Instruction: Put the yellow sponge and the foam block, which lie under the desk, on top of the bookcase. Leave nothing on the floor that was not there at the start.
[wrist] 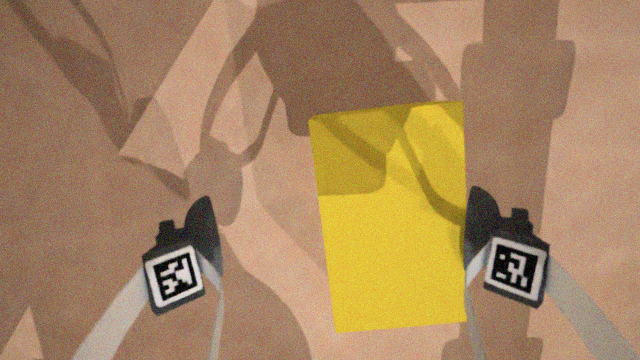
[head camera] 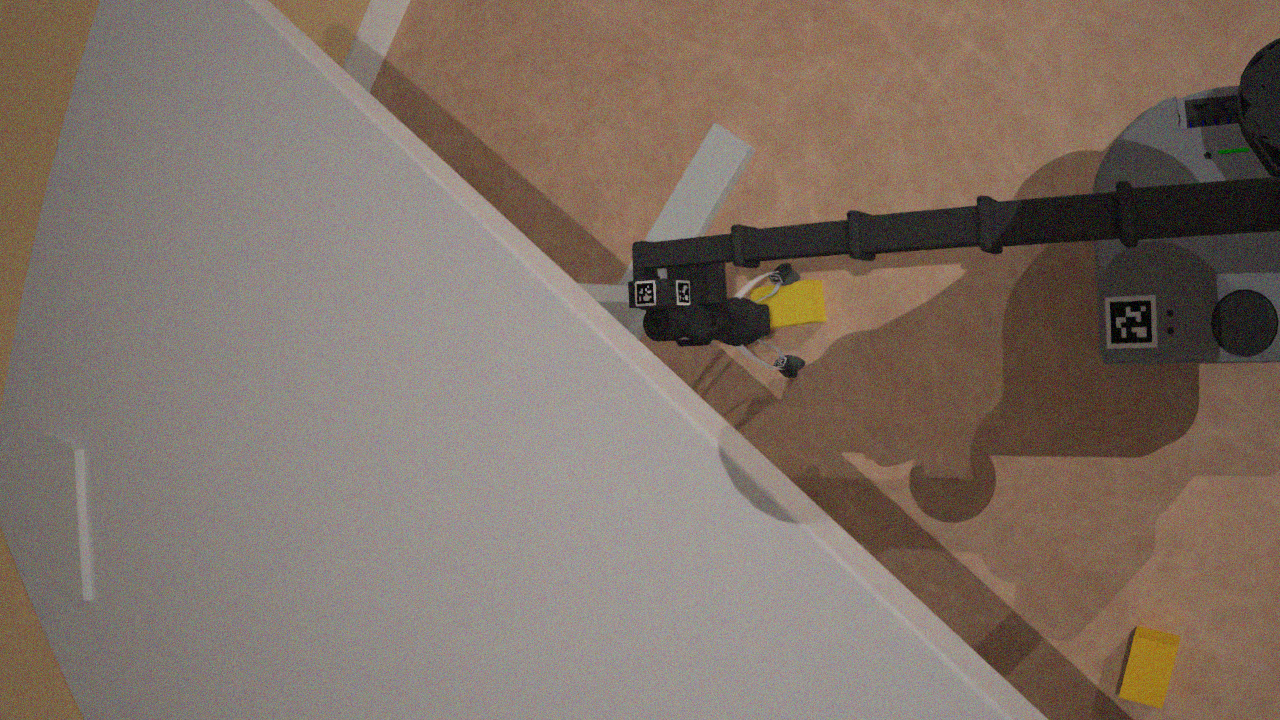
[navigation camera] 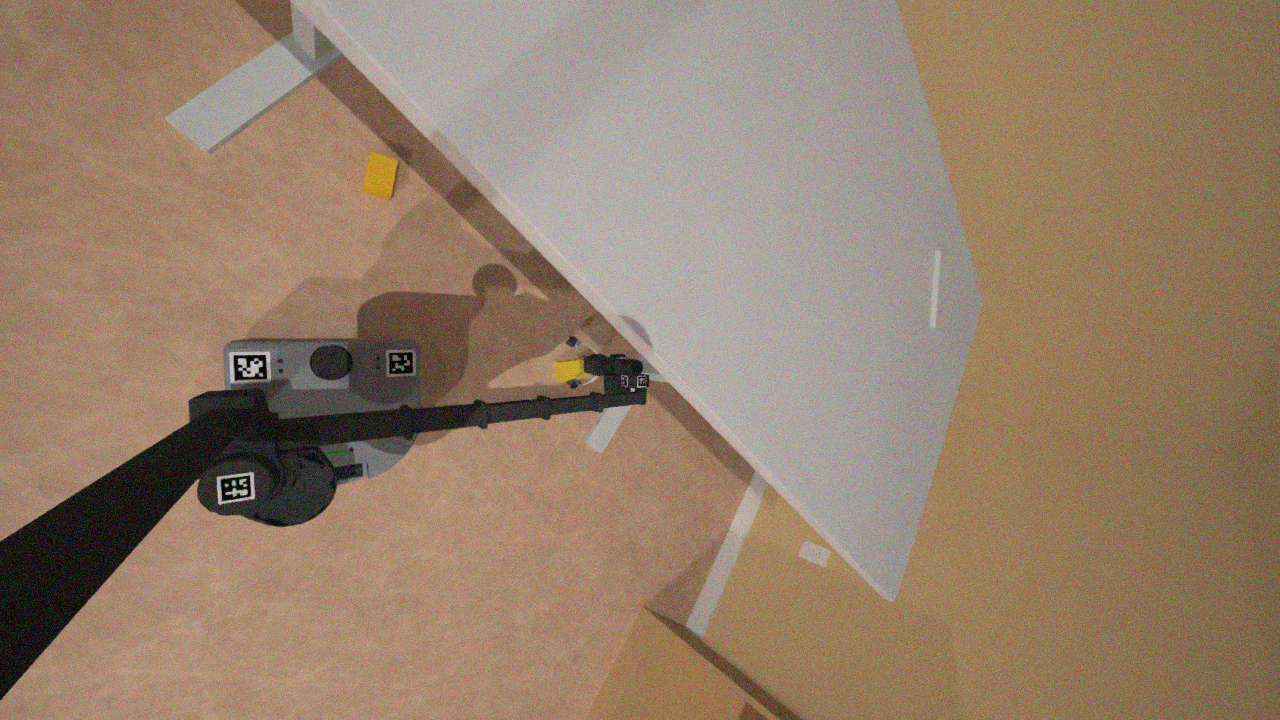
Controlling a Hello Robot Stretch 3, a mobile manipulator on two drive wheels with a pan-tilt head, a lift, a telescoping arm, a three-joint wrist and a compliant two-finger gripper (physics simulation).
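Frame: origin at the robot's base, x ahead, y left, z up, level; metres.
Seen in the pictures: gripper, fingertip midpoint: [wrist: 338,219] [head camera: 794,320] [navigation camera: 569,362]; robot's base, link origin: [head camera: 1240,319] [navigation camera: 331,360].
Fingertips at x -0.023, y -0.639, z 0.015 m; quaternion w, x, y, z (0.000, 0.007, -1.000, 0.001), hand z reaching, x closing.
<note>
Pixels of each thing's top centre, then the offset from my fingertips to it. "spot": a spot on its surface instead. Level surfaces: height alone.
- bright yellow sponge, top centre: [wrist: 394,227] [head camera: 781,304] [navigation camera: 575,370] dz +0.030, dx -0.024, dy -0.007 m
- orange-yellow foam block, top centre: [head camera: 1148,672] [navigation camera: 381,172] dz +0.030, dx +0.483, dy +0.530 m
- white desk top, surface height: dz +0.935 m
- tan wooden piece, surface spot: [navigation camera: 657,671] spot: dz +0.085, dx -1.183, dy -0.316 m
The bright yellow sponge [head camera: 802,304] [navigation camera: 565,370] [wrist: 395,250] lies flat on the floor near the desk's edge, partly under the wrist in the head view. My gripper [head camera: 787,319] [navigation camera: 573,362] [wrist: 338,219] is open above it, pointing down. In the wrist view the sponge is between the fingers but off to the right: its right edge meets the right fingertip, and a wide gap separates it from the left fingertip. Whether the right fingertip touches it I cannot tell. The orange-yellow foam block [head camera: 1150,667] [navigation camera: 380,175] lies apart on the floor.
The white desk top [head camera: 358,358] [navigation camera: 716,223] lies beside the wrist, with its long edge diagonal. A pale desk foot [head camera: 707,179] extends below the arm. My base [head camera: 1186,340] [navigation camera: 299,380] stands beyond the sponge. A tan wooden piece [navigation camera: 657,671], perhaps the bookcase, shows at the bottom of the navigation view.
</note>
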